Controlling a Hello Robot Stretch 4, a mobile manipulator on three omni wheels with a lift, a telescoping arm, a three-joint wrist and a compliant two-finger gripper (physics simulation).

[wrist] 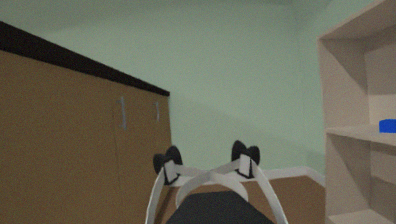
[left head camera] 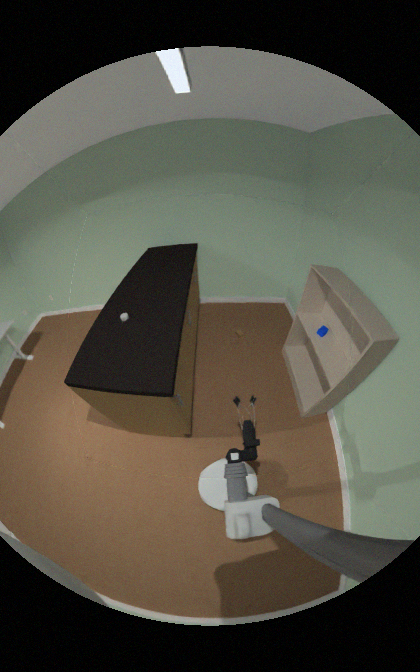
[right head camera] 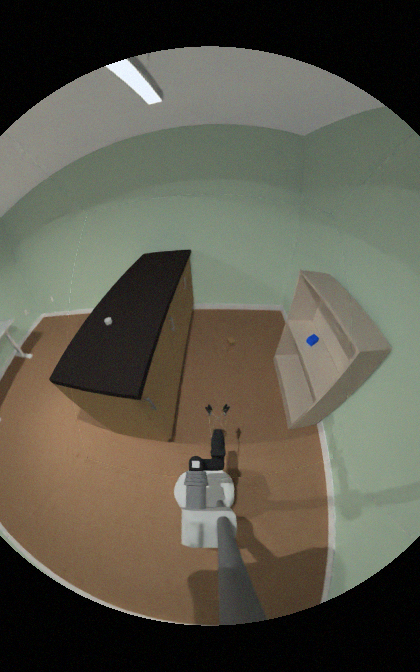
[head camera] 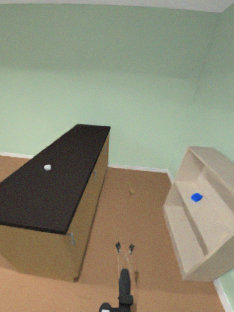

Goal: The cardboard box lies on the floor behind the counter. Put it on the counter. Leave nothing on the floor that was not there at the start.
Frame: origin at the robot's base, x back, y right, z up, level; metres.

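Seen in the pictures: gripper, fingertip midpoint: (wrist: 206,155) (head camera: 124,242).
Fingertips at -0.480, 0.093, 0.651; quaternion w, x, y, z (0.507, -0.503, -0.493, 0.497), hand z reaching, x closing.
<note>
Offsets run from my fingertips to a thing's middle, as dx, dy, dz.
The small brown cardboard box @(-1.068, +0.200, -0.653) (head camera: 131,191) (left head camera: 239,333) (right head camera: 231,342) lies on the floor between the counter and the shelf unit, toward the far wall. It does not show in the wrist view. The counter (head camera: 60,185) (left head camera: 145,330) (right head camera: 117,335) (wrist: 65,115) has a black top and wooden sides and stands on the left. My gripper (head camera: 125,247) (left head camera: 245,400) (right head camera: 217,409) (wrist: 206,155) is open and empty. It is in the air near the counter's near right corner, on this side of the box and well apart from it.
A white object @(-0.411, -0.668, +0.244) (head camera: 47,167) (left head camera: 124,316) (right head camera: 108,321) stands on the counter top. A beige shelf unit (head camera: 202,272) (left head camera: 370,350) (right head camera: 362,365) (wrist: 345,85) stands on the right, with a blue object @(-0.502, +0.782, -0.076) (head camera: 197,197) (left head camera: 322,331) (right head camera: 312,340) (wrist: 387,126) on a shelf. Handles stick out from the counter's right side.
</note>
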